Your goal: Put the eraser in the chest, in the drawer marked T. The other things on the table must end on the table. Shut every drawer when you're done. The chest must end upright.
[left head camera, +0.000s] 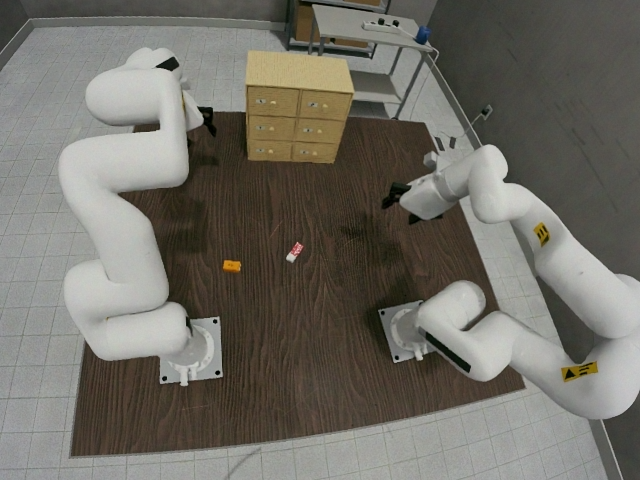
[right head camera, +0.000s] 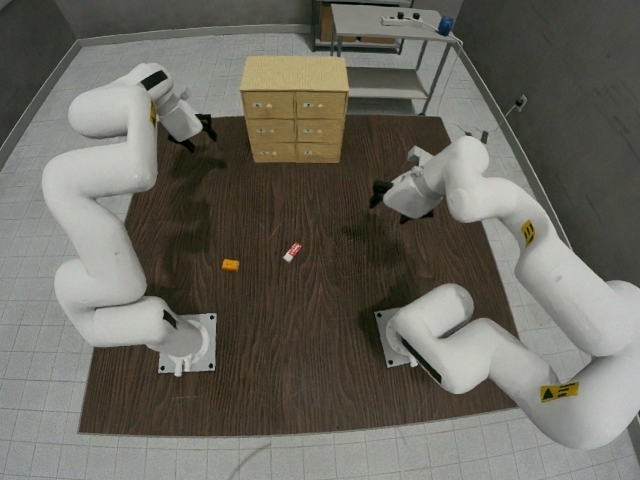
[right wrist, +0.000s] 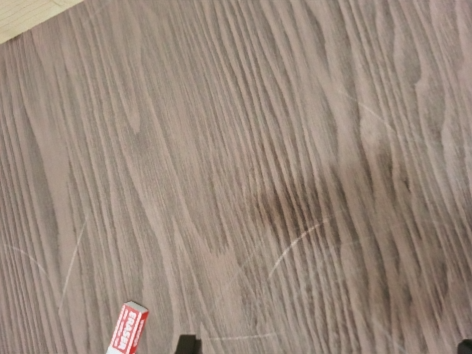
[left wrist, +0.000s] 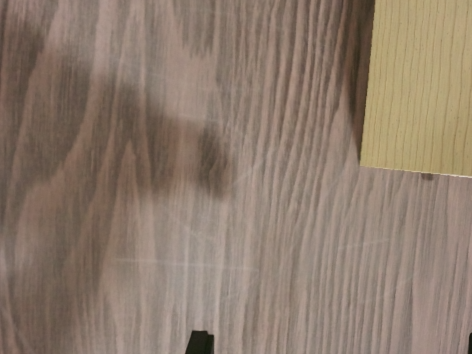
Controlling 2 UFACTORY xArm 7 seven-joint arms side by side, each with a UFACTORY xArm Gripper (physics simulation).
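Frame: origin at the left arm's base, x ahead, y left, z up, level; millimetres.
Seen in the pictures: left gripper, fingertip midpoint: (left head camera: 202, 139) (right head camera: 205, 144); right gripper, fingertip midpoint: (left head camera: 396, 212) (right head camera: 386, 211); left arm's base, link origin: (left head camera: 190, 349) (right head camera: 187, 342); right arm's base, link origin: (left head camera: 409, 329).
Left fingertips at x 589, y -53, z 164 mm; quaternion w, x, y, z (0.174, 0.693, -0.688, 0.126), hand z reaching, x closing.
Pixels of each thing's middle, then the offset from my left fingertips to it. Level surfaces: height alone.
- eraser, body centre: (right wrist: 126, 337) (left head camera: 294, 252) (right head camera: 292, 252) 334 mm back, 262 mm right, 158 mm down
- pale wooden chest, body centre: (left head camera: 294, 110) (right head camera: 296, 112) 141 mm ahead, 306 mm right, 4 mm down
- top right drawer, body centre: (right head camera: 319, 89) (left head camera: 322, 89) 124 mm ahead, 385 mm right, 98 mm up
- small orange block, body centre: (left head camera: 232, 266) (right head camera: 231, 265) 364 mm back, 70 mm right, 155 mm down
- dark wooden table, surface height: 164 mm down
The eraser (left head camera: 294, 252) (right head camera: 292, 252) (right wrist: 128, 330), white with a red printed sleeve, lies flat on the table, mid-picture in both head views. The pale wooden chest (left head camera: 299, 69) (right head camera: 294, 73) stands upright at the back. Its several drawers look shut. The top right drawer (left head camera: 337, 106) (right head camera: 334, 106) has a label that seems to read T; the other labels are too small to read surely. My left gripper (left head camera: 202, 138) (right head camera: 203, 144) (left wrist: 335, 337) is open and empty, left of the chest. My right gripper (left head camera: 398, 214) (right head camera: 387, 213) (right wrist: 327, 343) is open and empty above the table, right of the eraser.
A small orange block (left head camera: 231, 266) (right head camera: 230, 265) lies on the dark wooden table (left head camera: 289, 392) (right head camera: 289, 392), left of the eraser. A grey side table (left head camera: 341, 20) (right head camera: 361, 19) stands behind the chest at the right. A grey wall runs along the right side.
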